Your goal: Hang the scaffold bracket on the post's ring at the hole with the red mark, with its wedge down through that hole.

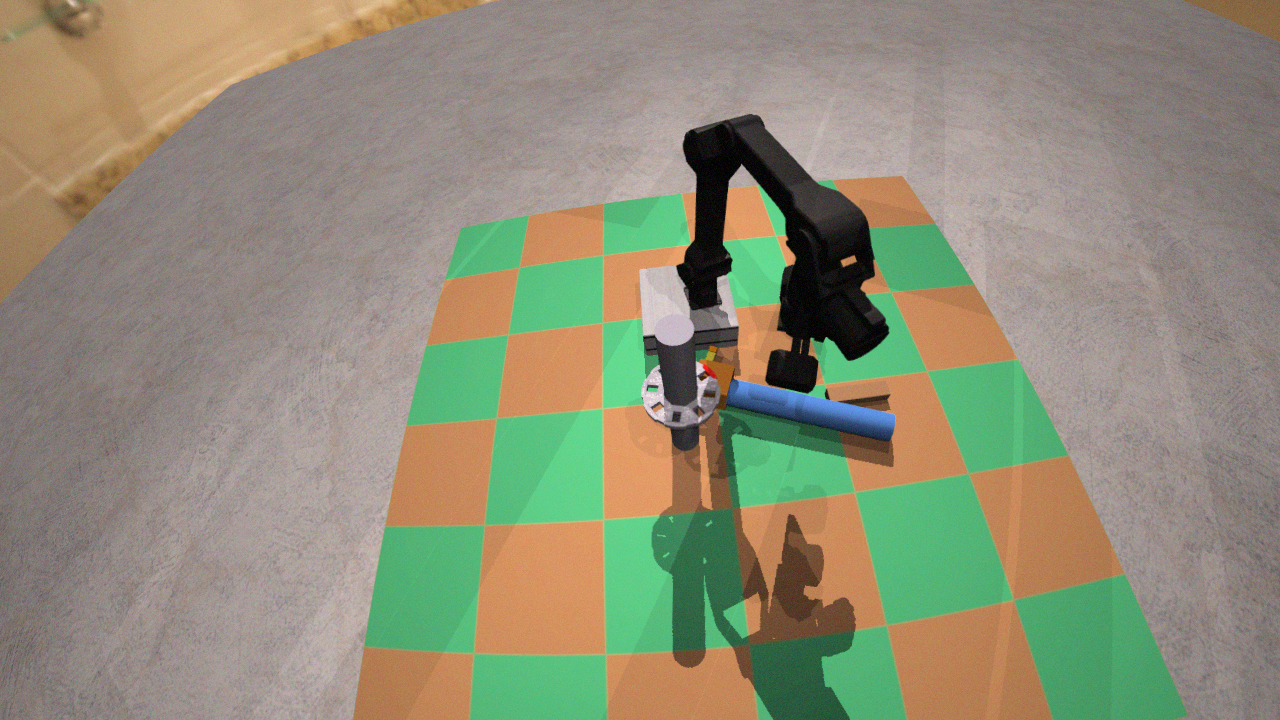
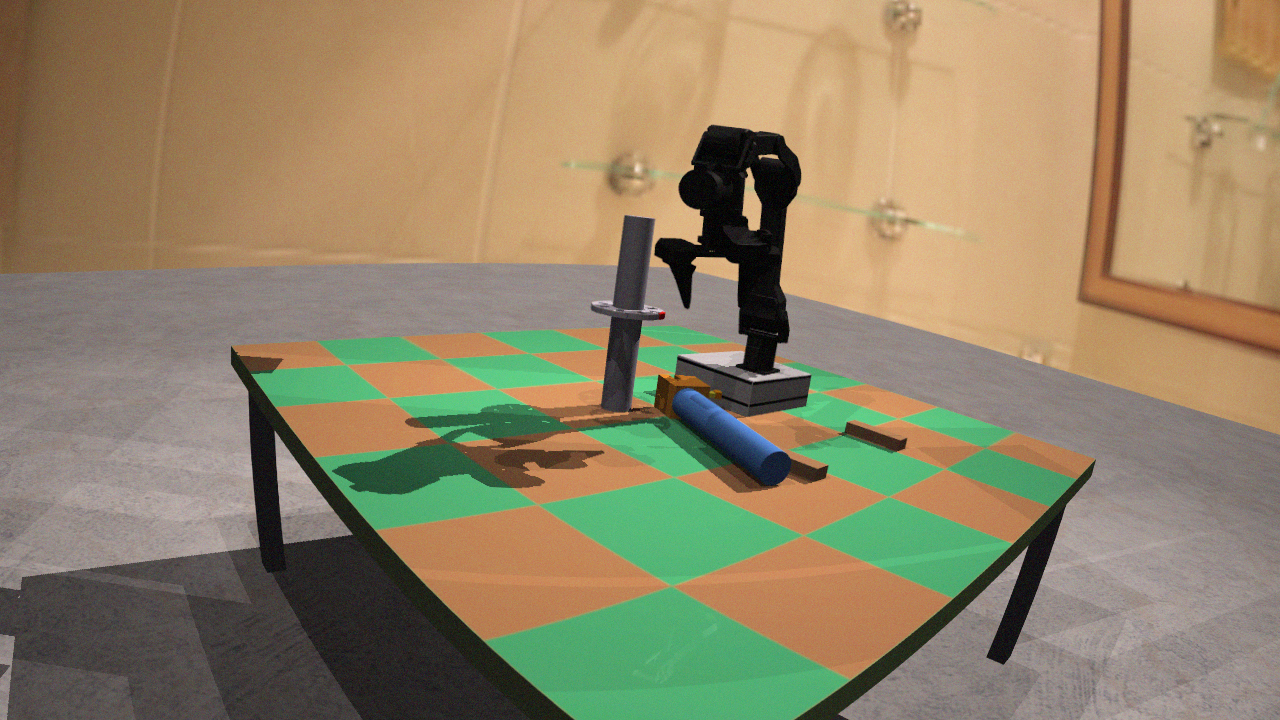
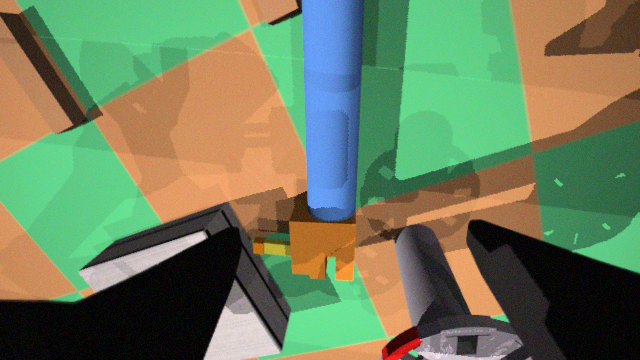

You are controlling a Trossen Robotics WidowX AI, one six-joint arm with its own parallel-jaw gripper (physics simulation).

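The scaffold bracket lies on the table beside the post: a blue tube (image 1: 810, 409) (image 2: 729, 437) (image 3: 332, 100) with an orange slotted head (image 1: 719, 385) (image 2: 677, 392) (image 3: 320, 240). Its yellow wedge (image 1: 712, 354) (image 2: 716, 394) (image 3: 275, 248) sticks out sideways from the head. The grey post (image 1: 678, 367) (image 2: 633, 268) (image 3: 430, 270) stands upright and carries a pale ring (image 1: 687, 417) (image 2: 608, 310) (image 3: 435, 345) partway up, above the head. The red mark (image 1: 709, 369) (image 2: 661, 314) (image 3: 401, 344) is on its rim. My gripper (image 2: 718, 300) (image 3: 353, 234) is wide open and empty, above the bracket.
The arm's pale base (image 1: 662, 300) (image 2: 778, 394) (image 3: 250, 325) stands close behind the bracket's head. One low brown block (image 2: 808, 468) is beside the tube's far end; another brown block (image 2: 875, 436) (image 3: 45, 70) lies farther off on the checkered table (image 1: 537, 573) (image 2: 671, 528).
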